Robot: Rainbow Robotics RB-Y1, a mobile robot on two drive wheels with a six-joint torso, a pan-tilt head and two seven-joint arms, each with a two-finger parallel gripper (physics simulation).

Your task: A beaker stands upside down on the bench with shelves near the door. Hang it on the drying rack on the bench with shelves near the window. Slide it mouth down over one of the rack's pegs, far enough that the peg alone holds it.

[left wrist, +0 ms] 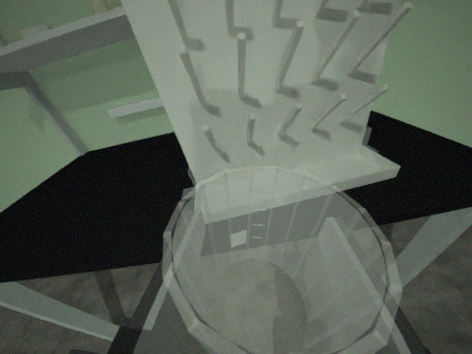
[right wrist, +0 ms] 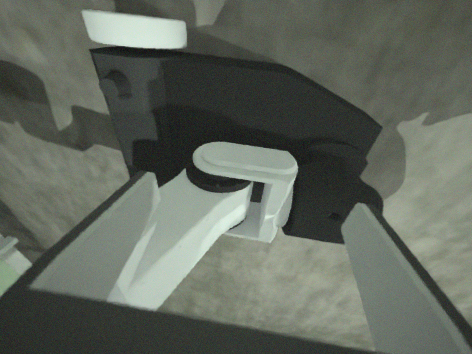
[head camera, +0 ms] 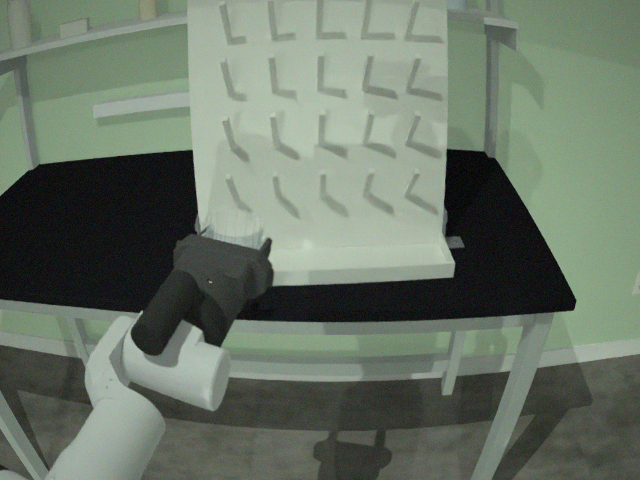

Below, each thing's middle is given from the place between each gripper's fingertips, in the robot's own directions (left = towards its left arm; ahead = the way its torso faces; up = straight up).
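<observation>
My right hand is 69 cm short of the clear glass beaker (head camera: pixel 237 226), 35 cm to the right of it and 57 cm below it. White drip tray (head camera: pixel 312 266), measured from my right hand: 25 cm to the left, 96 cm ahead, 40 cm above.
The white drip tray is 10 cm to the right of my left hand, 24 cm ahead of it and 18 cm below it. The left hand itself is 3 cm past the clear glass beaker and 1 cm above it.
</observation>
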